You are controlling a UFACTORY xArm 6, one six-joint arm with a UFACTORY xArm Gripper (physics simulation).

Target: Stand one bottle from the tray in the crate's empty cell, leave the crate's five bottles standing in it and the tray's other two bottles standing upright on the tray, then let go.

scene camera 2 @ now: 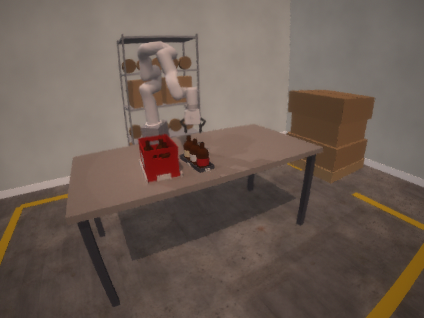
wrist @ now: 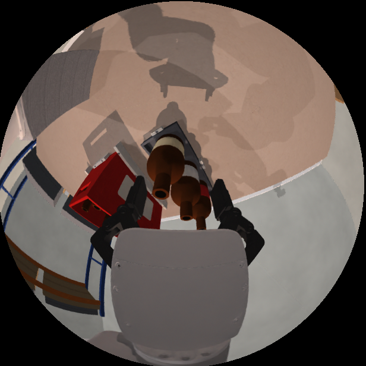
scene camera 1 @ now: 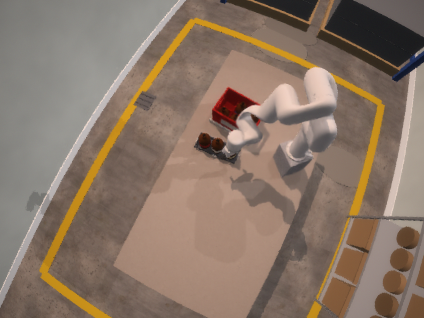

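Seen in the pictures: gripper, fingertip midpoint: (scene camera 2: pixel 193 133); arm's base at its link origin: (scene camera 2: pixel 153 123) (scene camera 1: pixel 296 151).
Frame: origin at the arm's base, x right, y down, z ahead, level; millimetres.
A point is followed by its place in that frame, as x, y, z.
Observation:
Three brown bottles stand upright on the dark tray (scene camera 1: pixel 198 146) (scene camera 2: pixel 208 168) {-130, 180, 577} (wrist: pixel 180 133): a cream-label bottle (scene camera 2: pixel 187 148) {-98, 109, 372} (wrist: pixel 167 159), a white-label bottle (scene camera 1: pixel 217 145) {-138, 73, 430} (scene camera 2: pixel 193 151) {-95, 102, 462} (wrist: pixel 185 189) in the middle and a red-label bottle (scene camera 1: pixel 204 140) {-141, 73, 512} (scene camera 2: pixel 202 156) {-107, 108, 552} (wrist: pixel 201 204). The red crate (scene camera 1: pixel 220 116) {33, 59, 487} (scene camera 2: pixel 166 167) {109, 130, 533} (wrist: pixel 106 183) stands beside the tray with brown bottles in it; its cells cannot be counted clearly. My gripper (scene camera 2: pixel 193 130) {-162, 27, 336} (wrist: pixel 179 185) is open and empty, above the bottles toward the cream-label end. The arm hides its fingers in scene camera 1.
The crate and tray stand close together on the table (scene camera 1: pixel 170 215) {-630, 195, 523} (scene camera 2: pixel 250 145) {-628, 195, 364}, near its edge opposite the arm base (scene camera 1: pixel 293 159) {-60, -15, 5}. A metal shelf rack (scene camera 2: pixel 121 85) stands behind the arm. Stacked cardboard boxes (scene camera 2: pixel 330 122) stand beyond the table's end.

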